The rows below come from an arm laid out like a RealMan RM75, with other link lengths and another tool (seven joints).
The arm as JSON. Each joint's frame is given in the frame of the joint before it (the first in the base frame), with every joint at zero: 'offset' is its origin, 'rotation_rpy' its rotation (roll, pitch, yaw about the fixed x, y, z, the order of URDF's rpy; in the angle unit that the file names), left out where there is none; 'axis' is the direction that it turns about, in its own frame. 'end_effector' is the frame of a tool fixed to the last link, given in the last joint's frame.
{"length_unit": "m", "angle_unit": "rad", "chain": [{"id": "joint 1", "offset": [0.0, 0.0, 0.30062], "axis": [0.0, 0.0, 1.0]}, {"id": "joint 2", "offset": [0.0, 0.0, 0.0], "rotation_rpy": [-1.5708, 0.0, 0.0], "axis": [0.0, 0.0, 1.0]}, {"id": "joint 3", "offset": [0.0, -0.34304, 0.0], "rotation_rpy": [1.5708, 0.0, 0.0], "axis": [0.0, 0.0, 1.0]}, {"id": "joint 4", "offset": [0.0, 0.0, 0.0], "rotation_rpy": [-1.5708, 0.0, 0.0], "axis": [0.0, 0.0, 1.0]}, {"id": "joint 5", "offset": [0.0, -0.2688, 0.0], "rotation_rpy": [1.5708, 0.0, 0.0], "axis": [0.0, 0.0, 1.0]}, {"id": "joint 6", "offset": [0.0, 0.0, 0.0], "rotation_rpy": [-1.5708, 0.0, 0.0], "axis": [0.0, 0.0, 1.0]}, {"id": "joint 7", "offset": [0.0, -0.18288, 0.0], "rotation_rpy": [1.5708, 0.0, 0.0], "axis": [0.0, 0.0, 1.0]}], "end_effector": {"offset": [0.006, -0.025, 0.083], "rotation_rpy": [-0.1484, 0.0, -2.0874]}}
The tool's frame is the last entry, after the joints.
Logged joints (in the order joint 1, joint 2, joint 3, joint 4, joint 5, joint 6, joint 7), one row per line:
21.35, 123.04, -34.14, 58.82, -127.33, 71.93, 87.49
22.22, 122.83, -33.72, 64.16, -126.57, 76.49, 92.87
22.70, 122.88, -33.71, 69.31, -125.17, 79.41, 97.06
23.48, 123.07, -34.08, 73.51, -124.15, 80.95, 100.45
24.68, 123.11, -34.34, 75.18, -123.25, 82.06, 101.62
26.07, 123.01, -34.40, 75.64, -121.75, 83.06, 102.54
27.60, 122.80, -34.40, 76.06, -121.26, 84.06, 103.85
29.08, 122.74, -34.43, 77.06, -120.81, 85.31, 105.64
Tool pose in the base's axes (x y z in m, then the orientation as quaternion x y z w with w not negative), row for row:
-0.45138, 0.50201, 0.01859, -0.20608, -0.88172, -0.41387, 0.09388
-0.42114, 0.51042, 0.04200, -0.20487, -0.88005, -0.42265, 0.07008
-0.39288, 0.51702, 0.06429, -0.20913, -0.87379, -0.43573, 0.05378
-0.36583, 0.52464, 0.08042, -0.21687, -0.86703, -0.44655, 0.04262
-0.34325, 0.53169, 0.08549, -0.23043, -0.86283, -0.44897, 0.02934
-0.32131, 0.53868, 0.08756, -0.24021, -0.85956, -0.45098, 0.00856
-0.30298, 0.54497, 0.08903, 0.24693, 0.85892, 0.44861, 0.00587
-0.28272, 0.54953, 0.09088, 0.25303, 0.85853, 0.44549, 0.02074
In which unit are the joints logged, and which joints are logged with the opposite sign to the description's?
The joints are logged in degrees. Opposite sign: joint 1, joint 2, joint 3, joint 5, joint 7.
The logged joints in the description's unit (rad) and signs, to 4 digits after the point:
-0.3726, -2.1475, 0.5959, 1.0266, 2.2223, 1.2554, -1.5270
-0.3878, -2.1438, 0.5885, 1.1198, 2.2091, 1.3350, -1.6209
-0.3962, -2.1447, 0.5884, 1.2097, 2.1846, 1.3860, -1.6940
-0.4098, -2.1480, 0.5948, 1.2830, 2.1668, 1.4128, -1.7532
-0.4307, -2.1487, 0.5993, 1.3121, 2.1511, 1.4322, -1.7736
-0.4550, -2.1469, 0.6004, 1.3202, 2.1249, 1.4497, -1.7897
-0.4817, -2.1433, 0.6004, 1.3275, 2.1164, 1.4671, -1.8125
-0.5075, -2.1422, 0.6009, 1.3450, 2.1085, 1.4889, -1.8438

